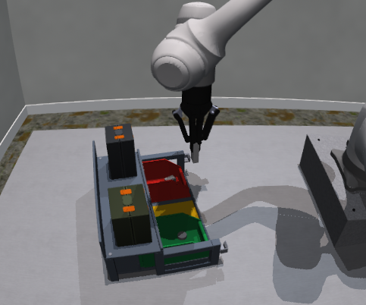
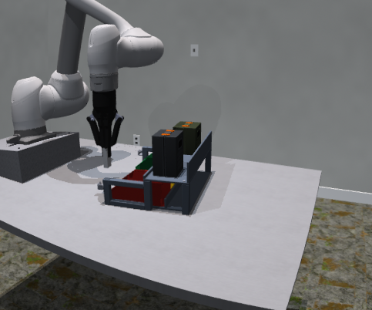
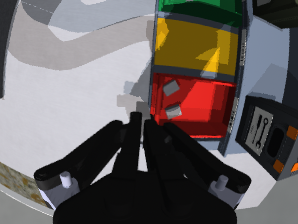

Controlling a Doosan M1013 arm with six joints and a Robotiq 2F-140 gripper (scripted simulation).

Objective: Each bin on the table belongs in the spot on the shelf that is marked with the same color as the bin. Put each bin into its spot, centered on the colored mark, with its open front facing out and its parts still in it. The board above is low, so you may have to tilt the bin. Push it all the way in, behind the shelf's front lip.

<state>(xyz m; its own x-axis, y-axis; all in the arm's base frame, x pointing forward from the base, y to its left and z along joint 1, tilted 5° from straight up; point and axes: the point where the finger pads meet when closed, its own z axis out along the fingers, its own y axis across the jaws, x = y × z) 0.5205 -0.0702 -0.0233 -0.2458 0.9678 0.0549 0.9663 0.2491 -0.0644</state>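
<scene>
Now: hand 11 cm short of the red bin, 3 cm to the right of it and 9 cm above it. Also, from my hand: green bin (5 cm ahead, 25 cm to the left, 9 cm below).
</scene>
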